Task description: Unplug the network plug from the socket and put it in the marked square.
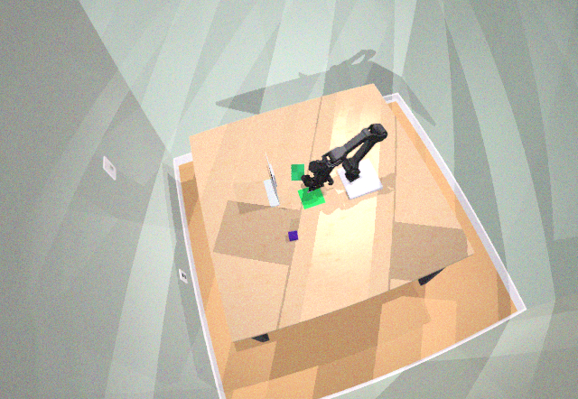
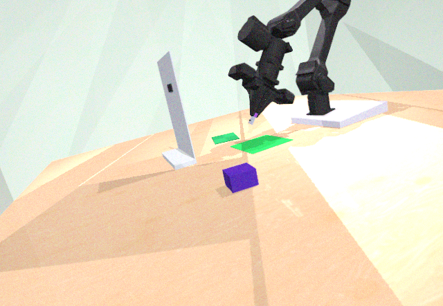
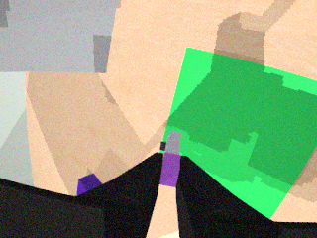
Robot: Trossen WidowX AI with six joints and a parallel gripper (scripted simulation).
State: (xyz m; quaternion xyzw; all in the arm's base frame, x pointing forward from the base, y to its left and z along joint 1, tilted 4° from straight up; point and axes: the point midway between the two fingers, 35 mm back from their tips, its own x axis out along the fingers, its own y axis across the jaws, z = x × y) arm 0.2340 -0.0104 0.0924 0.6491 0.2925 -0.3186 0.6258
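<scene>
Now: the green marked square 70 mm below my gripper tip and 10 mm behind it. From my gripper tip the other things lie so: purple network plug (right at my gripper tip); then grey upright panel (150 mm ahead, 120 mm to the right, 40 mm above).
</scene>
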